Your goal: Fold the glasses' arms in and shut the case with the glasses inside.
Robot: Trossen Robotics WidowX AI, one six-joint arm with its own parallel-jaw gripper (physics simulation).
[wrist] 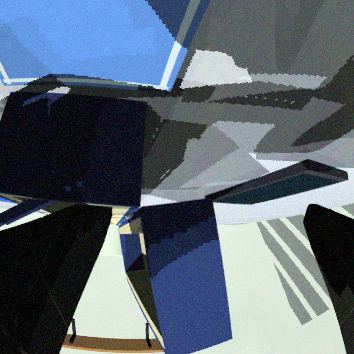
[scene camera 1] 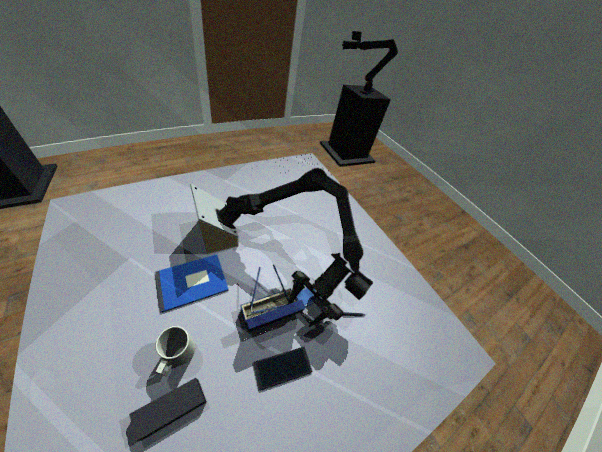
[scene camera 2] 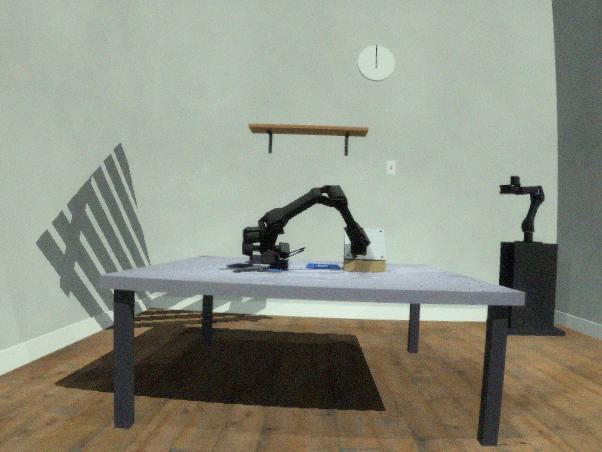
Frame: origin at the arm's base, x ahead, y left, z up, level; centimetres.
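Where they show: gripper, fingertip midpoint: [wrist: 213,211] [scene camera 1: 298,315]; arm's base, origin of the base link: [scene camera 1: 223,218] [scene camera 2: 359,248].
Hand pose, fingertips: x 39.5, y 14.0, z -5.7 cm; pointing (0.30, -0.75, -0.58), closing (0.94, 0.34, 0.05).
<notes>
Each offset is from my fingertips to the top centre of the thing. "spot": to the spot under its first point.
A navy glasses case {spot: dx -0.2, dy -7.7, dz +5.5 cm} [scene camera 1: 275,316] with a cream lining stands open on the table. In the wrist view its lid {spot: dx -1.4, dy +1.2, dz +2.8 cm} [wrist: 192,285] is raised beside the base {spot: dx -5.7, dy +1.1, dz -1.6 cm} [wrist: 75,150]. The glasses lie in the base, lenses hidden in the wrist view; their two arms [scene camera 1: 256,286] [scene camera 2: 296,252] stick up, unfolded, out of the case. Part of one glasses arm [wrist: 22,212] shows at the left of the wrist view. My gripper [scene camera 1: 303,315] [wrist: 213,211] is open and empty, low at the right end of the case. In the wrist view the lid's end shows between the fingers.
A light blue cloth {dx -6.1, dy +6.3, dz -3.4 cm} [scene camera 1: 305,297] [wrist: 90,40] lies under the gripper. A black phone {dx +11.4, dy -8.9, dz -3.1 cm} [scene camera 1: 282,369] [wrist: 285,185] lies near the lid side, a pen {dx +4.2, dy +16.4, dz -3.0 cm} [scene camera 1: 354,314] to the right. A mug {spot: dx -3.9, dy -35.6, dz -3.1 cm} [scene camera 1: 175,345], a dark box {dx +11.0, dy -38.5, dz -0.4 cm} [scene camera 1: 167,412] and a blue book {dx -23.2, dy -28.8, dz -3.1 cm} [scene camera 1: 172,296] are to the left.
</notes>
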